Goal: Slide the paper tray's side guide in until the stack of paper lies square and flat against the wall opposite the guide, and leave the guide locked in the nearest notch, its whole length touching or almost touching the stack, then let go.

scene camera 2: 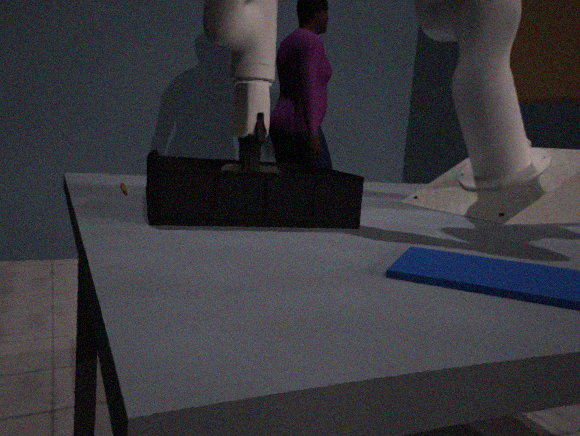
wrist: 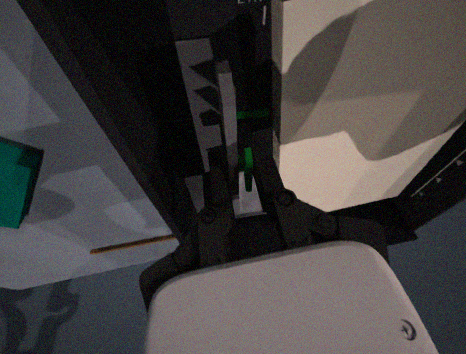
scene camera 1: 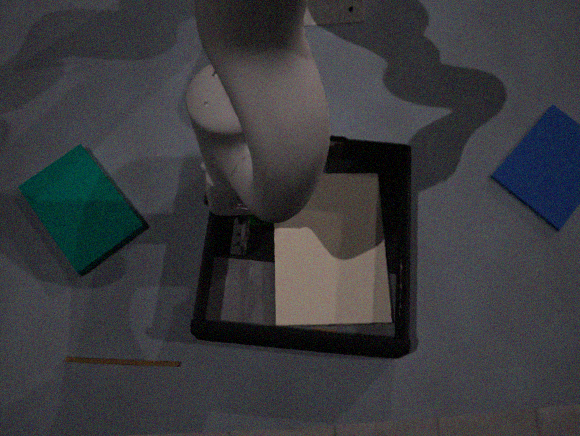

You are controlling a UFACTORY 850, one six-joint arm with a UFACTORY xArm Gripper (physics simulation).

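Note:
The paper tray [scene camera 1: 295, 341] [scene camera 2: 310, 202] is black. The cream paper stack [scene camera 1: 330, 280] [wrist: 320, 185] lies in it, with a dark gap between it and the tray's right wall in scene camera 1. The side guide [wrist: 228, 100] is a thin grey upright piece left of the stack in the wrist view, apart from it, beside a strip with dark triangular notches and a green tab [wrist: 248, 159]. My gripper [wrist: 236, 159] is shut on the side guide; its fingertips are low in the tray, hidden behind the wall in scene camera 2. The arm hides much of the guide in scene camera 1.
A green block [scene camera 1: 82, 210] [wrist: 15, 182] lies left of the tray, a blue slab [scene camera 1: 545, 167] [scene camera 2: 480, 275] right of it. A thin orange stick [scene camera 1: 122, 361] [wrist: 132, 245] lies near the tray's front left corner. A person [scene camera 2: 305, 85] stands behind the table.

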